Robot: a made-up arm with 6 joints. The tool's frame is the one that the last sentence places.
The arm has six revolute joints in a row. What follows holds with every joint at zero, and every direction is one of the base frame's.
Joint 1 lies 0.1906 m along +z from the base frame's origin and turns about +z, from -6.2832 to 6.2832 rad.
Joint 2 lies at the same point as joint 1 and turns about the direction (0, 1, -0.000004), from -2.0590 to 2.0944 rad.
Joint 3 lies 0.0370 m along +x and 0.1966 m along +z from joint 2 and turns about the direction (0, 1, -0.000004), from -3.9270 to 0.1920 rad.
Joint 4 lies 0.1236 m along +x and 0.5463 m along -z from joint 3 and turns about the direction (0, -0.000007, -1), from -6.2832 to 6.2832 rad.
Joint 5 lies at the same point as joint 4 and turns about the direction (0, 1, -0.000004), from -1.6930 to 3.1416 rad.
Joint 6 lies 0.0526 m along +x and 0.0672 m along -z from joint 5 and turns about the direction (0, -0.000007, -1), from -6.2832 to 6.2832 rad.
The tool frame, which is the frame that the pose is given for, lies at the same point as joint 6; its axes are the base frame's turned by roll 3.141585, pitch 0.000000 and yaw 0.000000 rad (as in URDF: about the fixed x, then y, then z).
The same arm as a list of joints. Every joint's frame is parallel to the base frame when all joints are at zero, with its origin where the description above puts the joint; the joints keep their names.
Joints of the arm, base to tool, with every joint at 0 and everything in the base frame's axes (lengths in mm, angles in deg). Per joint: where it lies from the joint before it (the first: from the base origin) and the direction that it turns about. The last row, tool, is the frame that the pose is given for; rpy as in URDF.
joint 1: xyz 0 0 190.6 axis +z
joint 2: xyz 0 0 0 axis +y
joint 3: xyz 37 0 196.6 axis +y
joint 4: xyz 123.6 0 -546.3 axis -z
joint 5: xyz 0 0 0 axis +y
joint 6: xyz 52.6 0 -67.2 axis -z
tool: xyz 0 0 0 rpy 180 0 0
Joint limits (deg, base to tool): -360..360 -117.97..120 -225..11 -360..360 -97..180 -360..360

